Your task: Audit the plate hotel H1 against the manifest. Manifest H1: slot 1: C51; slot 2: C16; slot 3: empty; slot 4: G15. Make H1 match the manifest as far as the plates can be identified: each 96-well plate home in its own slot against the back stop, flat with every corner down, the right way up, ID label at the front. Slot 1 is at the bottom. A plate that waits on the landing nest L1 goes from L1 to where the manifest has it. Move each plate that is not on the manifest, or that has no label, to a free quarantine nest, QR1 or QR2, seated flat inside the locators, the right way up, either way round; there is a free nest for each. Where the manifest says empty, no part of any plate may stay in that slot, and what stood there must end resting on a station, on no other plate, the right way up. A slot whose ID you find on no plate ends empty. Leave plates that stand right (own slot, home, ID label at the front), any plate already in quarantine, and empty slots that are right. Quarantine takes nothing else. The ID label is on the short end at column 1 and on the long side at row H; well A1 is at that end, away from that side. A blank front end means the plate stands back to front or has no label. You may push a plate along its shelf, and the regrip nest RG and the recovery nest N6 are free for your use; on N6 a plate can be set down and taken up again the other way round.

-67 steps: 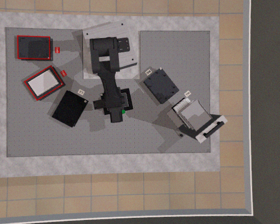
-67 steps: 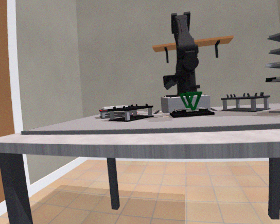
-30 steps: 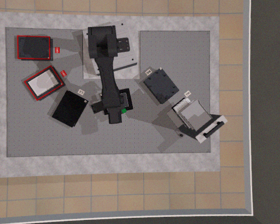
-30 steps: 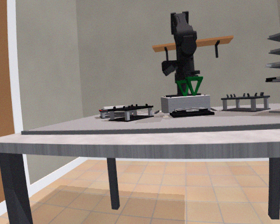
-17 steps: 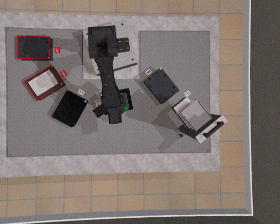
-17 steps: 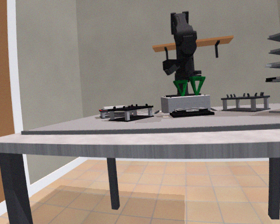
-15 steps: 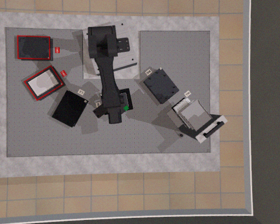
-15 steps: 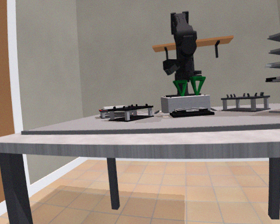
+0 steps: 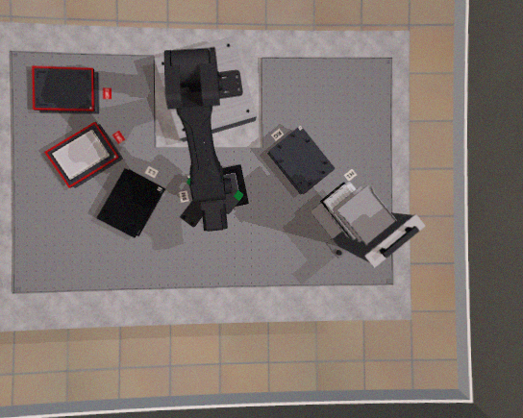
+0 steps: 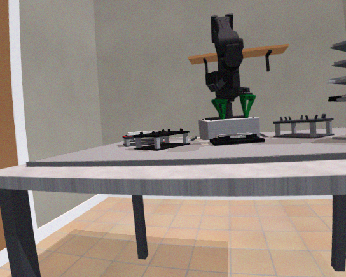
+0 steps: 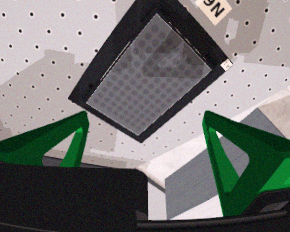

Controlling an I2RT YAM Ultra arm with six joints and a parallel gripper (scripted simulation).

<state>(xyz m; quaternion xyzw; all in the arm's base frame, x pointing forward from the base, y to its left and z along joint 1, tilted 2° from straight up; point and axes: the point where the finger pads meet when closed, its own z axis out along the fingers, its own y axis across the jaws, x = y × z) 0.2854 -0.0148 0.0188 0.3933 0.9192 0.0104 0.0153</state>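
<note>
Right now the recovery nest N6 is 8 cm below my hand. From my hand the other things lie so: regrip nest RG (26 cm to the left, 5 cm behind, 3 cm below); landing nest L1 (25 cm to the right, 4 cm below); white plate (36 cm to the right, 16 cm behind, 4 cm below).
</note>
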